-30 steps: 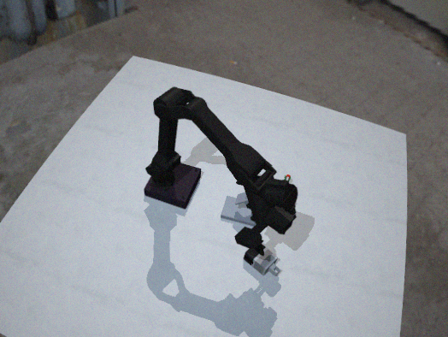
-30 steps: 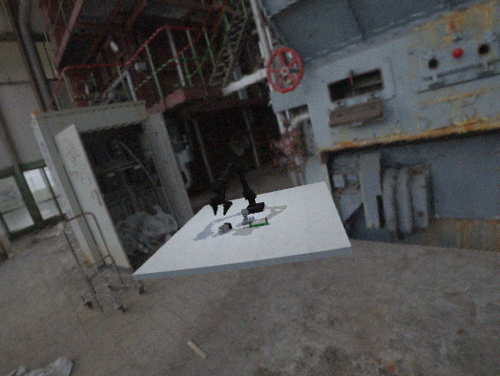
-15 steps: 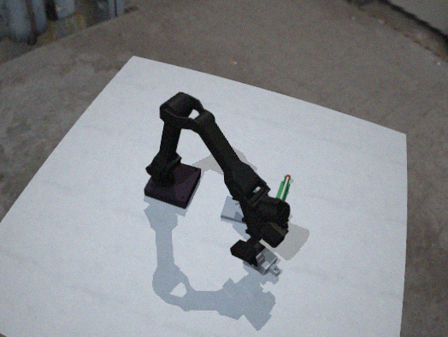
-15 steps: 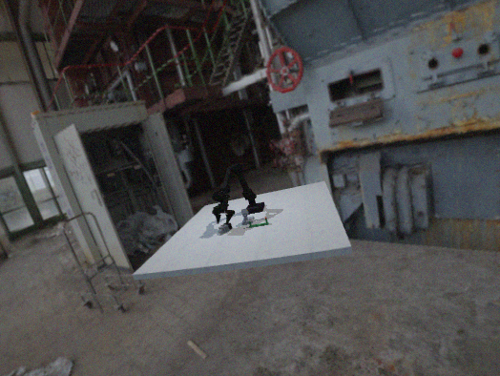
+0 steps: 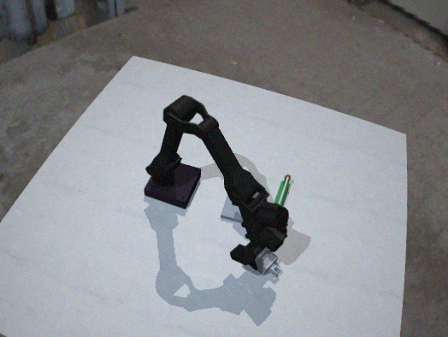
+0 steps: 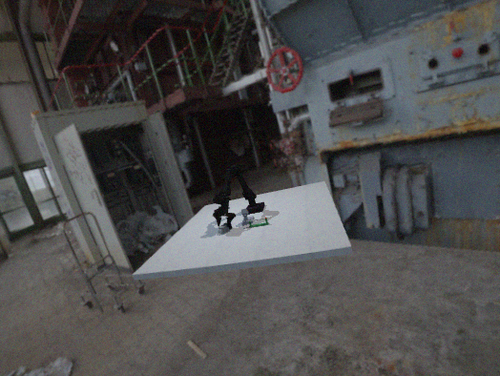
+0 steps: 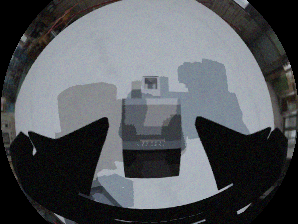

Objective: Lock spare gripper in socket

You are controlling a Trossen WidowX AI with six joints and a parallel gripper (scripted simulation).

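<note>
Now: the spare gripper 20 mm below my gripper tip. The rest, counted from my gripper tip: grey mount (160 mm to the left, 110 mm behind, 10 mm above); green block (260 mm to the left, 30 mm behind, 20 mm below).
</note>
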